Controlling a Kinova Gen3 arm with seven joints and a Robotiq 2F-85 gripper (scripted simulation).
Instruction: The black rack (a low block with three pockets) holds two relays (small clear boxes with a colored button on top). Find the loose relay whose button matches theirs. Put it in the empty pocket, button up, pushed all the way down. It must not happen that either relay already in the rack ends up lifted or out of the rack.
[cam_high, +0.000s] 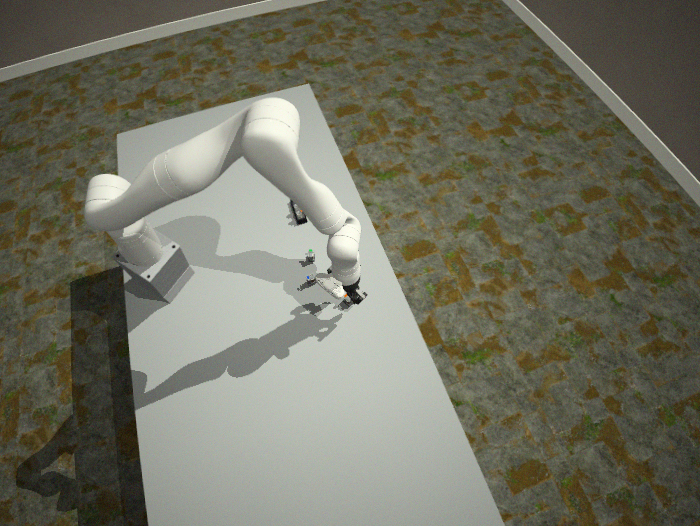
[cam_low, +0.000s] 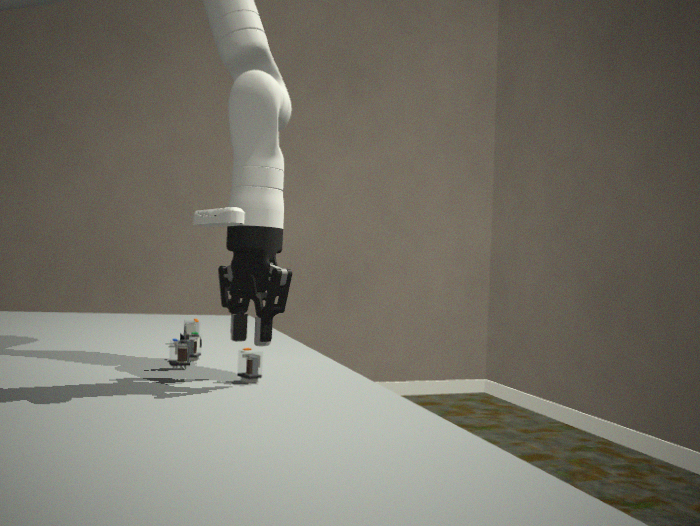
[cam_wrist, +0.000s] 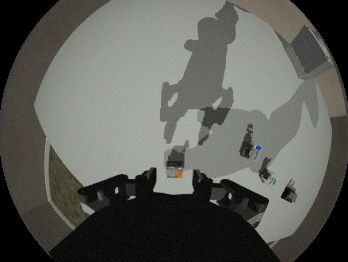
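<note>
Now: the blue-button relay 9 cm behind my hand, 10 cm to the left of it and 4 cm below it. Round my hand: green-button relay (7 cm behind, 18 cm to the left, 4 cm below).
</note>
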